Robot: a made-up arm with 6 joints. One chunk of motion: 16 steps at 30 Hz.
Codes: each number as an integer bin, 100 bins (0 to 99) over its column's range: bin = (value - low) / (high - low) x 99, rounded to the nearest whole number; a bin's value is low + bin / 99 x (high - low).
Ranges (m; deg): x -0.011..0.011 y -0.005..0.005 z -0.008..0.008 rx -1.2..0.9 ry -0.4..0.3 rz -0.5..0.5
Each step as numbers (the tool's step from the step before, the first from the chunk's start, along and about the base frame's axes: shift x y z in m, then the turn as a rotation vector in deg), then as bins.
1 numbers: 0.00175 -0.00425 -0.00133 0.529 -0.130 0.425
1 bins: 57 7 41 82 38 92
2 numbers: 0.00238 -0.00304 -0.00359 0.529 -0.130 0.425
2 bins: 60 19 27 82 38 92
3 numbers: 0.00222 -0.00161 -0.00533 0.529 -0.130 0.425
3 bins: 59 34 17 82 38 92
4 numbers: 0.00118 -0.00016 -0.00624 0.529 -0.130 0.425
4 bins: 55 48 11 82 38 92
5 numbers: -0.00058 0.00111 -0.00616 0.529 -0.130 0.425
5 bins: 47 60 11 82 38 92
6 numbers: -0.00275 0.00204 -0.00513 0.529 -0.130 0.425
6 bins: 37 70 18 82 38 92
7 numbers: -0.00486 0.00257 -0.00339 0.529 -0.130 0.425
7 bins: 28 75 29 82 38 92
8 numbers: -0.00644 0.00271 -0.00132 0.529 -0.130 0.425
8 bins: 21 76 41 82 38 92
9 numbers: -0.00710 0.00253 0.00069 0.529 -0.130 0.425
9 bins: 18 75 54 82 38 92
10 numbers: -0.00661 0.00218 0.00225 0.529 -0.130 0.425
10 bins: 20 71 63 82 38 92
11 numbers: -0.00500 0.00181 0.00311 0.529 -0.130 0.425
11 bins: 27 67 69 82 38 92
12 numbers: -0.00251 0.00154 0.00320 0.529 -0.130 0.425
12 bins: 38 65 69 82 38 92
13 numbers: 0.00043 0.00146 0.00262 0.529 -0.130 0.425
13 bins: 51 64 66 82 38 92
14 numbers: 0.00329 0.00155 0.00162 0.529 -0.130 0.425
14 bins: 64 65 60 82 38 92
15 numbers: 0.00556 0.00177 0.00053 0.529 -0.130 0.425
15 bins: 75 67 53 82 38 92
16 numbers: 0.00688 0.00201 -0.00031 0.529 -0.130 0.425
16 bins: 80 69 48 82 38 92
